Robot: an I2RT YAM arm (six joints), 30 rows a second.
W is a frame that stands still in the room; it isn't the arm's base.
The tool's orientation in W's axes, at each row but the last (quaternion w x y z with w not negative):
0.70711 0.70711 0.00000 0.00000
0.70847 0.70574 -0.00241 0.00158
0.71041 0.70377 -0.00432 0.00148
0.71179 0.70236 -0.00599 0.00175
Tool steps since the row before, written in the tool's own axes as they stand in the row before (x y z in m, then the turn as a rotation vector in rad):
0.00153 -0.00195 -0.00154 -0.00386 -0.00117 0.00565
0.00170 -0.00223 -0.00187 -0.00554 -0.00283 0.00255
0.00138 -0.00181 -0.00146 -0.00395 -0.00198 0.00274
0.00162 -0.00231 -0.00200 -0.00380 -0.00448 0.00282
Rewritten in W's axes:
0.00153 0.00154 -0.00195 -0.00386 -0.00565 -0.00117
0.00171 0.00186 -0.00223 -0.00553 -0.00255 -0.00285
0.00140 0.00144 -0.00181 -0.00394 -0.00274 -0.00199
0.00166 0.00196 -0.00232 -0.00377 -0.00286 -0.00448

